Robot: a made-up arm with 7 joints. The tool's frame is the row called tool. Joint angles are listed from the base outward. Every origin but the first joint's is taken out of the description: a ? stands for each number. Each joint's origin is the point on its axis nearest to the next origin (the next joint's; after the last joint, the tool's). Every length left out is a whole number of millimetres.
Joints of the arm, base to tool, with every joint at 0 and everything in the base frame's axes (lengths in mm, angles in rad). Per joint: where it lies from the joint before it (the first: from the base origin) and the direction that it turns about. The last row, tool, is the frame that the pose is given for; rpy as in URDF.
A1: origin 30 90 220 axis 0 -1 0
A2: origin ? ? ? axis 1 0 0
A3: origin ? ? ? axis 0 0 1
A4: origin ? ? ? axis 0 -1 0
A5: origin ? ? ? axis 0 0 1
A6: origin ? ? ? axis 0 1 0
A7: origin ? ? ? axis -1 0 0
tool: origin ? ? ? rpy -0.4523 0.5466 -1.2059
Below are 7 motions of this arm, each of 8 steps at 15 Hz.
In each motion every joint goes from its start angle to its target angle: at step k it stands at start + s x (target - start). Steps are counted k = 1, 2, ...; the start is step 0. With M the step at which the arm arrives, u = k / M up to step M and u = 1 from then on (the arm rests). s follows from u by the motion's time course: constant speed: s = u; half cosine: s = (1 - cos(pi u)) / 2; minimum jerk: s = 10 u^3 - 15 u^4 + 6 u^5.
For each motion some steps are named. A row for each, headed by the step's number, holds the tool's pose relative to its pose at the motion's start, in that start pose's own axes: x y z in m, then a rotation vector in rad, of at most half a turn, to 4 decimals.
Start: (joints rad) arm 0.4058 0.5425 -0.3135 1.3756 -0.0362 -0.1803 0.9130
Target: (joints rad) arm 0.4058 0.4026 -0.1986 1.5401 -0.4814 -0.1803 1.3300
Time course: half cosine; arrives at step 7
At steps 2, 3, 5, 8:
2: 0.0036 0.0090 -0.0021 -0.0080 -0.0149 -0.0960
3: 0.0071 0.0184 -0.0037 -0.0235 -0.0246 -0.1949
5: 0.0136 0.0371 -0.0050 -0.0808 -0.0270 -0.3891
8: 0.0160 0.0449 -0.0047 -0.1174 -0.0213 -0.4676

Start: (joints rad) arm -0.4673 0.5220 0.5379 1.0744 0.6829 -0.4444 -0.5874
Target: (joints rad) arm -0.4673 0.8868 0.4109 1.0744 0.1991 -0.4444 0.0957
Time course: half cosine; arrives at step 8
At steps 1, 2, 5, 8:
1: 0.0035 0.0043 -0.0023 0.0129 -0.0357 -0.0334
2: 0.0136 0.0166 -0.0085 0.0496 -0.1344 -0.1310
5: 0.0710 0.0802 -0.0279 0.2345 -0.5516 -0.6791
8: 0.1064 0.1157 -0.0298 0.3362 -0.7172 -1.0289

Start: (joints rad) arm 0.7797 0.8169 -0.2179 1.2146 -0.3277 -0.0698 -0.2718
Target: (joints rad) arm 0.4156 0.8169 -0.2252 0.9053 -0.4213 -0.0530 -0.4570
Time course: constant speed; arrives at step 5
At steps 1, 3, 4, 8:
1: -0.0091 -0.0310 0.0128 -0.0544 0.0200 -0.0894
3: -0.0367 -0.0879 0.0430 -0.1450 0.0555 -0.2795
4: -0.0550 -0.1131 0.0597 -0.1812 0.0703 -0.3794
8: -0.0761 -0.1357 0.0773 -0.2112 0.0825 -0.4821

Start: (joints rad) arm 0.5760 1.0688 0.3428 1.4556 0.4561 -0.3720 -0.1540
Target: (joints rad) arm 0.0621 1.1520 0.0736 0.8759 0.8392 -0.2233 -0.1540
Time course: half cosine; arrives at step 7
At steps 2, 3, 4, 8:
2: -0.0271 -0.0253 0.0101 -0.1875 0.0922 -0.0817
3: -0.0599 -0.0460 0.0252 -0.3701 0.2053 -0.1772
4: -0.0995 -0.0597 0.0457 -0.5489 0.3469 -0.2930
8: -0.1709 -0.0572 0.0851 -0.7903 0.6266 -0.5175

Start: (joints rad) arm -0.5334 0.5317 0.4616 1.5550 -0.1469 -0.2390 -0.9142
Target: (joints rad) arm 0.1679 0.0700 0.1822 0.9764 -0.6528 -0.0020 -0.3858
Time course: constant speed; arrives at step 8
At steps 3, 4, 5, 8:
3: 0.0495 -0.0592 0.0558 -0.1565 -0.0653 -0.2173
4: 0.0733 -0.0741 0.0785 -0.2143 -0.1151 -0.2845
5: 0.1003 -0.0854 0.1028 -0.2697 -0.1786 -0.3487
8: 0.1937 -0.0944 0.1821 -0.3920 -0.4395 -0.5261

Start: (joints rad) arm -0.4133 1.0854 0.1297 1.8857 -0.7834 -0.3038 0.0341
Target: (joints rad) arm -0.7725 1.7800 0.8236 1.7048 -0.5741 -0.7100 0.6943
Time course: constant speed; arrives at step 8
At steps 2, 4, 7, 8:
2: -0.0588 -0.0114 -0.0293 0.0301 -0.1300 -0.2223
4: -0.1127 -0.0045 -0.0675 0.0795 -0.2422 -0.4360
7: -0.1745 0.0380 -0.1350 0.1944 -0.3717 -0.7392
8: -0.1884 0.0596 -0.1582 0.2442 -0.4029 -0.8350

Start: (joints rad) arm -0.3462 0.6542 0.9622 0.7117 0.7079 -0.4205 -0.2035
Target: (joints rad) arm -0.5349 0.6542 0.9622 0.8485 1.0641 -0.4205 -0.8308
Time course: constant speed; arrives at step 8
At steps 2, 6, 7, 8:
2: -0.0049 0.0086 0.0043 0.0266 0.1126 0.1340
6: -0.0120 0.0252 0.0148 0.0563 0.3482 0.3896
7: -0.0132 0.0292 0.0178 0.0592 0.4098 0.4502
8: -0.0142 0.0333 0.0209 0.0603 0.4725 0.5093

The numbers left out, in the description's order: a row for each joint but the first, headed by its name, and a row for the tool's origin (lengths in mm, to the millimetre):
A2: 0 0 0
A3: 0 10 -310
A4: -10 10 0
A5: -10 0 -210
A6: -20 -30 0
A7: -10 0 10
tool: 0 20 0

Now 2 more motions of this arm.
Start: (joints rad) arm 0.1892 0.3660 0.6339 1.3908 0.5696 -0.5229 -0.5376
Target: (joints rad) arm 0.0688 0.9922 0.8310 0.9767 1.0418 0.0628 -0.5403
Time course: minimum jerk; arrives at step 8
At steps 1, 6, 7, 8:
1: 0.0008 0.0031 -0.0024 0.0000 0.0087 -0.0053
6: 0.1017 0.1818 -0.0847 -0.0470 0.4206 -0.1308
7: 0.1168 0.1990 -0.0870 -0.0608 0.4501 -0.1299
8: 0.1197 0.2021 -0.0873 -0.0636 0.4553 -0.1296

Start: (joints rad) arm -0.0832 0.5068 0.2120 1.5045 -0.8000 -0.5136 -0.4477
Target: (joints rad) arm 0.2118 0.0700 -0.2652 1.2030 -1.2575 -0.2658 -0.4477
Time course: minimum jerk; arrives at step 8
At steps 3, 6, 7, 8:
3: 0.0598 -0.0022 0.0254 -0.0569 -0.0664 -0.0302
6: 0.2009 0.0400 0.0701 -0.0198 -0.2601 -0.0672
7: 0.2199 0.0510 0.0751 0.0049 -0.2867 -0.0692
8: 0.2233 0.0532 0.0760 0.0100 -0.2915 -0.0695

